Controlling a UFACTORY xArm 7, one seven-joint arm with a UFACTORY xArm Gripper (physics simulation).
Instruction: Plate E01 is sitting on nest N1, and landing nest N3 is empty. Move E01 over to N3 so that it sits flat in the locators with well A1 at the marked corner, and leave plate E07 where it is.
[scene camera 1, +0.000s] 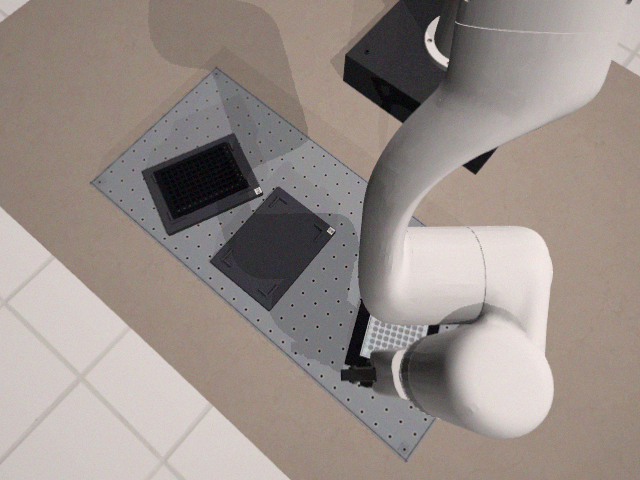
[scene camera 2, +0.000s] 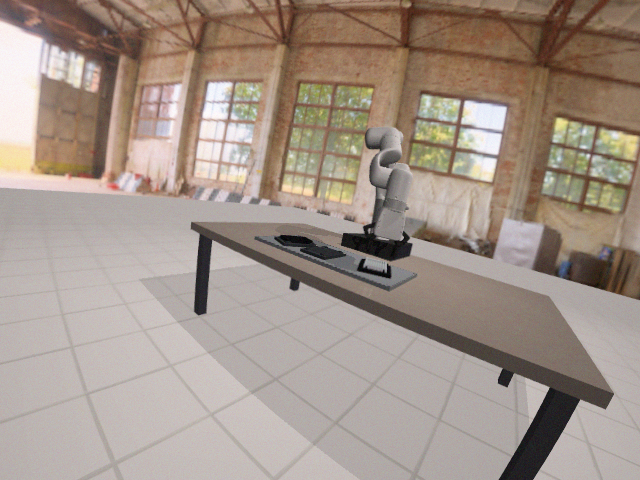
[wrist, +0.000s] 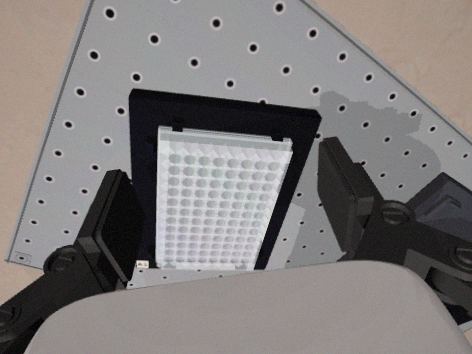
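Note:
A white 96-well plate (scene camera 1: 395, 335) (scene camera 2: 375, 266) (wrist: 215, 205) sits in a black nest (scene camera 1: 355, 338) (wrist: 225, 112), with an A1 tag (wrist: 142, 264) at one nest corner. An empty dark nest (scene camera 1: 273, 248) (scene camera 2: 323, 252) with corner locators lies in the middle; its tag (scene camera 1: 330, 230) is at the right corner. A black plate (scene camera 1: 201, 180) (scene camera 2: 294, 239) sits in the nest (scene camera 1: 178, 224) at the far end. Plate and nest numbers are not readable. My gripper (wrist: 225, 179) (scene camera 2: 387, 245) is open and empty above the white plate, its fingers to either side. In scene camera 1, the arm partly hides it.
The three nests stand on a grey perforated board (scene camera 1: 310, 330) (scene camera 2: 398, 283) on a brown table (scene camera 2: 465, 299). The black robot base block (scene camera 1: 392, 67) stands behind the board. The empty nest's edge also shows beyond the right finger in the wrist view.

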